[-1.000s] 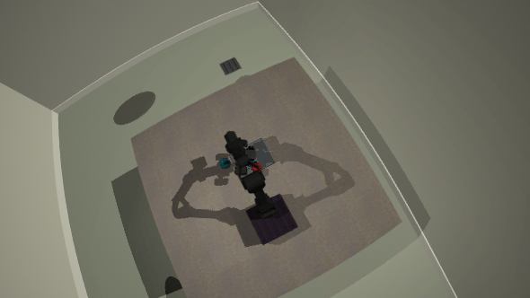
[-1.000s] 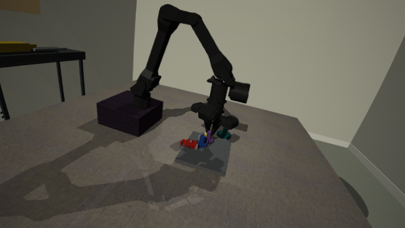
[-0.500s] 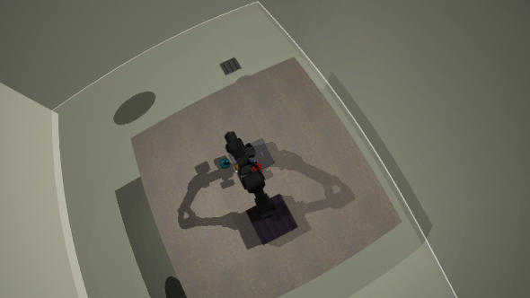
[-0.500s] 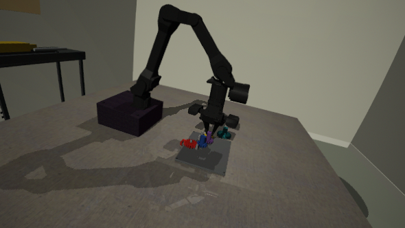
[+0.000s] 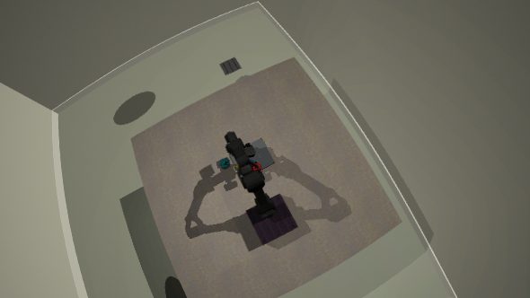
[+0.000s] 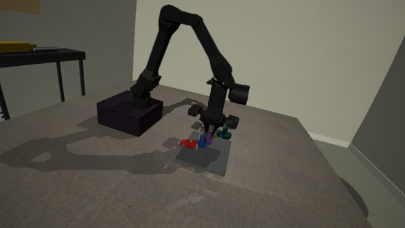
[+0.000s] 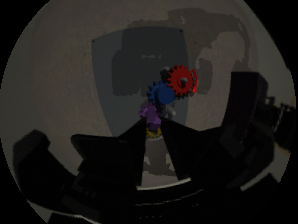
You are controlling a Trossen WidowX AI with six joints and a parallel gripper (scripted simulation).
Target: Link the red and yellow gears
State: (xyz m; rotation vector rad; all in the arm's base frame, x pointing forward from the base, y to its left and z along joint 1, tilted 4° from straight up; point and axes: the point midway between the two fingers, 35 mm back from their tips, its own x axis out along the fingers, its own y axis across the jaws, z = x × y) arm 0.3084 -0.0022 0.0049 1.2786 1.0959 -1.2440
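Now: gripper tip 1 cm above the purple gear. Round my gripper tip: yellow gear 4 cm to the left, 2 cm below; then red gear 6 cm behind, 5 cm to the right, 2 cm below; then blue gear 3 cm to the right, 2 cm behind, 1 cm below.
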